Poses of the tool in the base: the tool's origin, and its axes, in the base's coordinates. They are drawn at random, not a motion.
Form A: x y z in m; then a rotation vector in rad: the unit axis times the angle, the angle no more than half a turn.
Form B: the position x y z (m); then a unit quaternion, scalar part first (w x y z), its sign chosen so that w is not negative. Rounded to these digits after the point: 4 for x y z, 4 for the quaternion.
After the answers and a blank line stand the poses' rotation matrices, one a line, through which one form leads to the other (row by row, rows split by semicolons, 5 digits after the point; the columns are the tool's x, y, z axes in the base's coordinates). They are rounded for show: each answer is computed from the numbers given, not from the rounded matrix.
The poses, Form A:
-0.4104 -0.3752 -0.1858 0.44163 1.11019 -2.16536
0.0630 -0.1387 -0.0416 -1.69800 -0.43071 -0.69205
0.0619 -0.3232 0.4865 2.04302 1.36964 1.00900
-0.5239 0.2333 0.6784 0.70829 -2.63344 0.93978
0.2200 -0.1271 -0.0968 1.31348 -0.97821 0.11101
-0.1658 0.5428 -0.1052 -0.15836 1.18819 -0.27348
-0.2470 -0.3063 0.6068 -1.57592 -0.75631 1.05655
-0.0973 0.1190 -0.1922 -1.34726 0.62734 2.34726
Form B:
-0.4104 -0.3752 -0.1858 0.3280 0.1687 0.4241 -0.8271
0.0630 -0.1387 -0.0416 0.5884 -0.7290 -0.1849 -0.2971
0.0619 -0.3232 0.4865 0.2392 0.7462 0.5002 0.3685
-0.5239 0.2333 0.6784 0.1282 0.2435 -0.9055 0.3231
0.2200 -0.1271 -0.0968 0.6817 0.5855 -0.4360 0.0495
-0.1658 0.5428 -0.1052 0.8169 -0.0743 0.5574 -0.1283
-0.2470 -0.3063 0.6068 0.5223 -0.6580 -0.3158 0.4411
-0.0973 0.1190 -0.1922 0.1807 -0.4770 0.2221 0.8310

-0.72786 0.68573 -0.00083; -0.39959 -0.42512 -0.81216; -0.55727 -0.59081 0.58343
0.75509 0.61917 0.21556; -0.08003 -0.23927 0.96765; 0.65072 -0.74791 -0.13112
0.22794 0.57023 0.78923; 0.92279 -0.38513 0.01175; 0.31066 0.72561 -0.61398
-0.84850 -0.52388 -0.07484; -0.35814 0.67257 -0.64760; 0.38960 -0.52269 -0.75830
0.61489 -0.57799 -0.53651; -0.44307 0.30959 -0.84133; 0.65238 0.75504 -0.06573
0.34575 0.12679 0.92972; -0.29241 0.95605 -0.02164; -0.89160 -0.26438 0.36763
0.41141 -0.04527 -0.91032; 0.87631 -0.25499 0.40872; -0.25063 -0.96588 -0.06524
-0.47971 -0.51219 -0.71242; 0.08847 -0.83604 0.54149; -0.87296 0.19673 0.44637

